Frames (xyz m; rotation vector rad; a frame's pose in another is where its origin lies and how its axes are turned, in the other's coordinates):
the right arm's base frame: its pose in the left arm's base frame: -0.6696 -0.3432 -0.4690 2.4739 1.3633 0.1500
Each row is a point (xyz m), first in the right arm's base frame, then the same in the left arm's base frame.
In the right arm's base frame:
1: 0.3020 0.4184 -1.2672
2: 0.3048 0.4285 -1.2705
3: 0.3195 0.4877 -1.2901
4: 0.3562 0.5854 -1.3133
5: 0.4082 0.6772 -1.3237
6: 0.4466 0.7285 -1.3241
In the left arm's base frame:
1: -0.4715 -0.0203 0.8457
2: -0.4627 -0.0222 0.8519
3: -0.4117 -0.0351 0.8885
4: -0.3186 -0.0479 0.9395
5: -0.2189 -0.0477 0.9756
6: -0.1568 -0.0410 0.9902

